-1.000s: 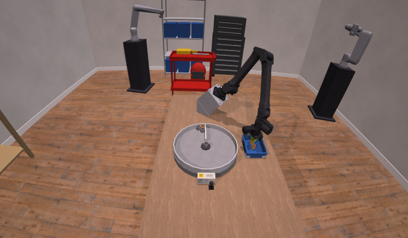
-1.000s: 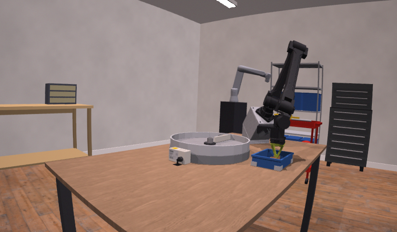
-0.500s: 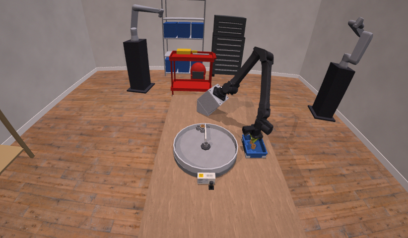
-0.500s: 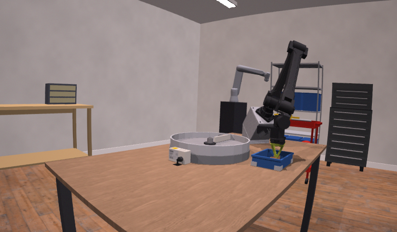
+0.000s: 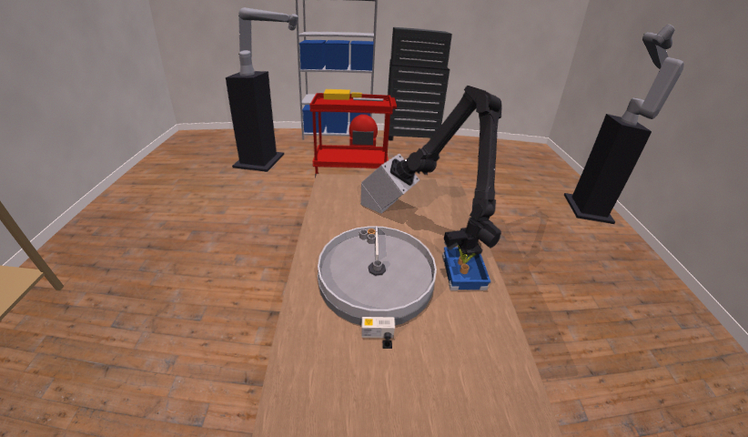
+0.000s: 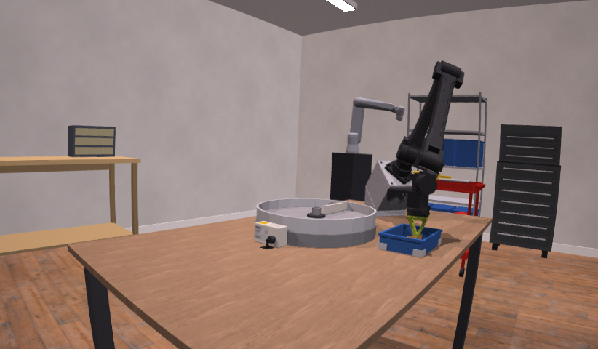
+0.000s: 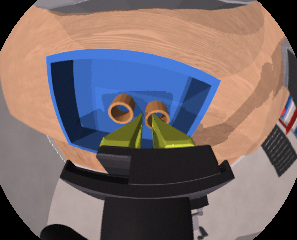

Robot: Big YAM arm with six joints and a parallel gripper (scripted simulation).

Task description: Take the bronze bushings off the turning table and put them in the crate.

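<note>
Now: the crate 4 cm ahead of my hand and 1 cm below it. Also, from my hand: turning table 14 cm ahead, 33 cm to the right, 2 cm above.
</note>
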